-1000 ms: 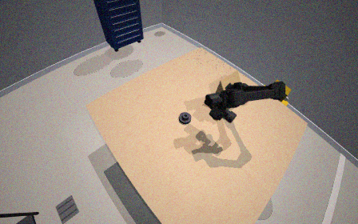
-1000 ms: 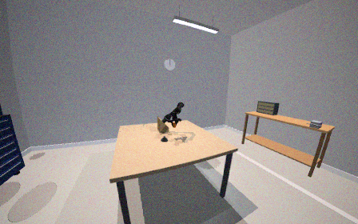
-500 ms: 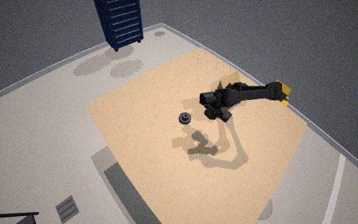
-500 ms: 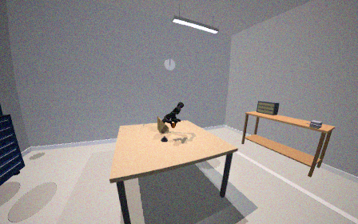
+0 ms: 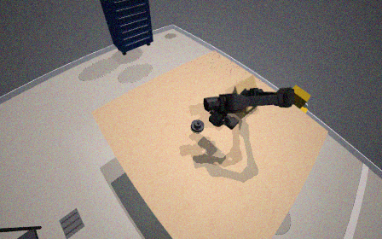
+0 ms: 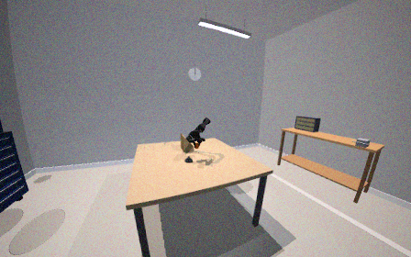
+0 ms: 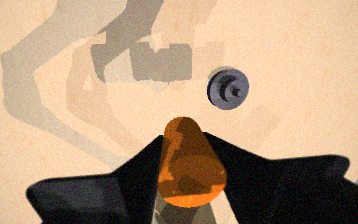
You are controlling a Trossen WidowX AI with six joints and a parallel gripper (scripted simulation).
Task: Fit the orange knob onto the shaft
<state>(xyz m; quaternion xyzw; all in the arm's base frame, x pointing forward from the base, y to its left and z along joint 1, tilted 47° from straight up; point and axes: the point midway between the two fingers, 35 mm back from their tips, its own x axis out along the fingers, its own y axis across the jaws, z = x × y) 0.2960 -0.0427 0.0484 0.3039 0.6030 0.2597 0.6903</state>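
My gripper tip is 11 cm to the left of the pedestal, 10 cm above it and 3 cm short of it. The rest, counted from my gripper tip: orange knob (2 cm above).
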